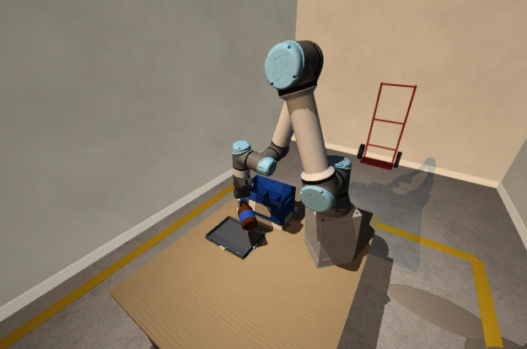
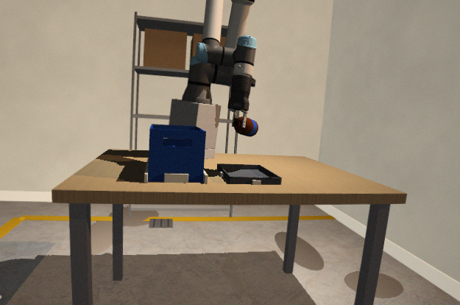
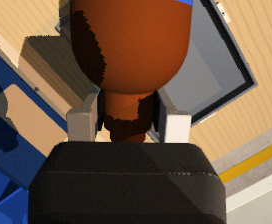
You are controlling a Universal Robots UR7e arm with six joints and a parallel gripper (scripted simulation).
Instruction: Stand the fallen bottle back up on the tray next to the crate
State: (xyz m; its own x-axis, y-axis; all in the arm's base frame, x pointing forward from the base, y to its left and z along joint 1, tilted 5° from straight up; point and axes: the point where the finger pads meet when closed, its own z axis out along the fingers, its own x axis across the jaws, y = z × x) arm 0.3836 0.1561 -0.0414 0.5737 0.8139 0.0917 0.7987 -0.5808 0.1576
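My gripper is now 4 cm past the brown bottle, 3 cm to the right of it and 1 cm above it. Round my hand: tray: 19 cm below, 4 cm to the left, 3 cm ahead; blue crate: 24 cm to the right, 12 cm below, 2 cm ahead.
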